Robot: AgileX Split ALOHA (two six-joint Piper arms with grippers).
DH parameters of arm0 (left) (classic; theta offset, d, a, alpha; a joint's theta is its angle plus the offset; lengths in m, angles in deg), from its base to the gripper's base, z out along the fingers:
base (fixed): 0 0 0 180
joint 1: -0.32 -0.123 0 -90
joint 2: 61.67 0 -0.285 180
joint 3: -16.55 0 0.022 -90
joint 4: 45.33 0.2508 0 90
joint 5: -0.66 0 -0.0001 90
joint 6: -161.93 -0.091 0 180
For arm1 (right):
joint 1: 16.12 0.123 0 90
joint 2: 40.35 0 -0.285 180
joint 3: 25.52 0 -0.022 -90
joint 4: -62.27 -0.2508 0 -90
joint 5: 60.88 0 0.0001 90
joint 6: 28.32 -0.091 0 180
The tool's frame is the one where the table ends.
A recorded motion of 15 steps. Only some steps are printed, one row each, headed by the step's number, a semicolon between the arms.
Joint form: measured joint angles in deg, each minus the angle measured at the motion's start. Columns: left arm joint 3, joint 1, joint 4, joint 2, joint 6, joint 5; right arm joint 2, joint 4, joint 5, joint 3, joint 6, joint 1.
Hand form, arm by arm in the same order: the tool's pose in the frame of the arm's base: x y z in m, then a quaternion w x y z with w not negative. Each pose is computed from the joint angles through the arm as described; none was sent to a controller.
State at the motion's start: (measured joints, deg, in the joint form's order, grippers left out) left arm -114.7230 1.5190 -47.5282 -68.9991 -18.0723 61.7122; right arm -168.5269 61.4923 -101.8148 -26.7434 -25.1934 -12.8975
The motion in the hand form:
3: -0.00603 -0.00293 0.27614 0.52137 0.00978 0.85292 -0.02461; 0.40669 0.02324 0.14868 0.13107 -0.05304 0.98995 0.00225
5: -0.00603 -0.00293 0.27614 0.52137 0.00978 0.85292 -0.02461; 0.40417 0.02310 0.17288 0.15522 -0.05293 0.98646 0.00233
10: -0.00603 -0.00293 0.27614 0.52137 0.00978 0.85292 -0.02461; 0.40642 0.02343 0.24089 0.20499 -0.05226 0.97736 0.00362
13: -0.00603 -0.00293 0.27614 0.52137 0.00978 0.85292 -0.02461; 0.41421 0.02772 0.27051 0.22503 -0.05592 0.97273 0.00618
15: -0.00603 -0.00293 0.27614 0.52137 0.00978 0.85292 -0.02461; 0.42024 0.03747 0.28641 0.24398 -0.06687 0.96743 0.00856
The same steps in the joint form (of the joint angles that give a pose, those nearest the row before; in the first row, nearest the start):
3: 0.00 0.00 0.00 0.00 0.00 0.00; 3.37 0.45 -0.42 0.00 0.00 0.00
5: 0.00 0.00 0.00 0.00 0.00 0.00; 6.68 0.45 -1.17 -0.23 0.00 0.00
10: 0.00 0.00 0.00 0.00 0.00 0.00; 12.17 0.32 -7.81 -7.18 0.00 0.00
13: 0.00 0.00 0.00 0.00 0.00 0.00; 12.17 0.15 -11.93 -13.66 0.00 0.50
15: 0.00 0.00 0.00 0.00 0.00 0.00; 11.62 0.21 -13.22 -17.74 0.00 1.77

